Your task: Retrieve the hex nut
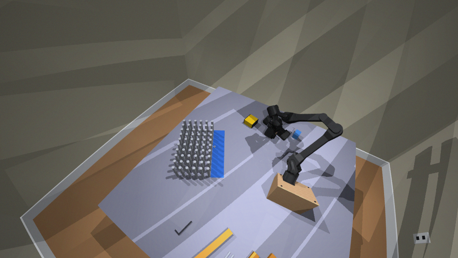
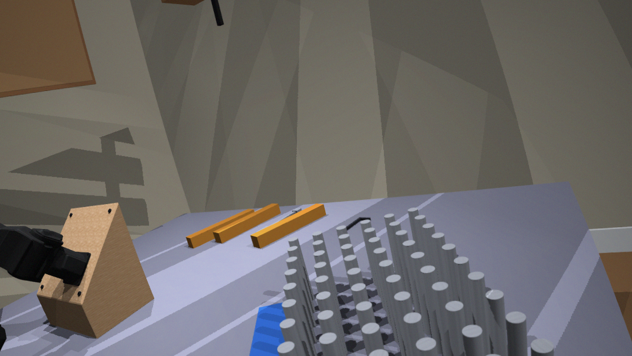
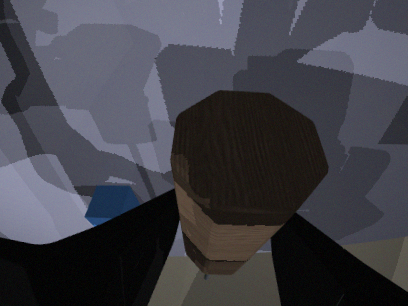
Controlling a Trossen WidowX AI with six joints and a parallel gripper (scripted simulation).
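My gripper tip is now 100 mm to the left of the wooden-handled pick, 30 mm past it and 10 mm above it. Round my gripper tip: yellow block: 200 mm ahead, 70 mm below, 60 mm to the right; blue cube: 150 mm behind, 120 mm to the right, 70 mm below; blue taped strip: 300 mm to the left, 290 mm ahead, 90 mm below.
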